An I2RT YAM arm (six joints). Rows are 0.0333 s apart.
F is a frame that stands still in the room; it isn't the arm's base.
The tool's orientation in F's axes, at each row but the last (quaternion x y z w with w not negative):
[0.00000 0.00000 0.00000 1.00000]
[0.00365 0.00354 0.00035 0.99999]
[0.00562 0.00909 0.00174 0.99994]
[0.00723 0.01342 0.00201 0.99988]
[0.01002 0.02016 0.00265 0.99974]
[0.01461 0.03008 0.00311 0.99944]
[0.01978 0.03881 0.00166 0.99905]
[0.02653 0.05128 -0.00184 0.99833]
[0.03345 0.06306 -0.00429 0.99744]
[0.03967 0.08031 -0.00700 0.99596]
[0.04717 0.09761 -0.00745 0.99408]
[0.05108 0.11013 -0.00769 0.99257]
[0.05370 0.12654 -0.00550 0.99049]
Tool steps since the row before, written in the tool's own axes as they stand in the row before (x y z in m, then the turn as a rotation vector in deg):
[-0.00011 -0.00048 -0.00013 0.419 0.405 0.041]
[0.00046 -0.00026 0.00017 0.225 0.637 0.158]
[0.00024 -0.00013 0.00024 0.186 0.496 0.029]
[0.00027 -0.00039 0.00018 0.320 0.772 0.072]
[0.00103 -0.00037 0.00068 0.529 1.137 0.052]
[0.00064 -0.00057 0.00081 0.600 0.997 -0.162]
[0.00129 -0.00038 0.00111 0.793 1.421 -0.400]
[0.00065 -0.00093 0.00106 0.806 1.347 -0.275]
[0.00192 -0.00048 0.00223 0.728 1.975 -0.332]
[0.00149 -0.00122 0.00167 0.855 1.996 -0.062]
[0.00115 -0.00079 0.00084 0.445 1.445 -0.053]
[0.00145 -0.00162 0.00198 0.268 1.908 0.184]
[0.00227 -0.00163 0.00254 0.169 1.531 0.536]
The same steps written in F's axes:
[-0.00011 -0.00048 -0.00013 0.419 0.405 0.041]
[0.00046 -0.00026 0.00016 0.226 0.636 0.161]
[0.00024 -0.00013 0.00023 0.185 0.496 0.031]
[0.00028 -0.00039 0.00017 0.319 0.772 0.075]
[0.00106 -0.00038 0.00063 0.525 1.139 0.054]
[0.00069 -0.00059 0.00075 0.584 1.006 -0.168]
[0.00137 -0.00042 0.00099 0.757 1.439 -0.404]
[0.00075 -0.00099 0.00094 0.782 1.359 -0.285]
[0.00218 -0.00064 0.00193 0.706 1.990 -0.290]
[0.00171 -0.00136 0.00131 0.875 1.988 -0.043]
[0.00127 -0.00087 0.00052 0.461 1.441 -0.005]
[0.00180 -0.00182 0.00144 0.352 1.878 0.310]
[0.00279 -0.00189 0.00170 0.335 1.465 0.634]

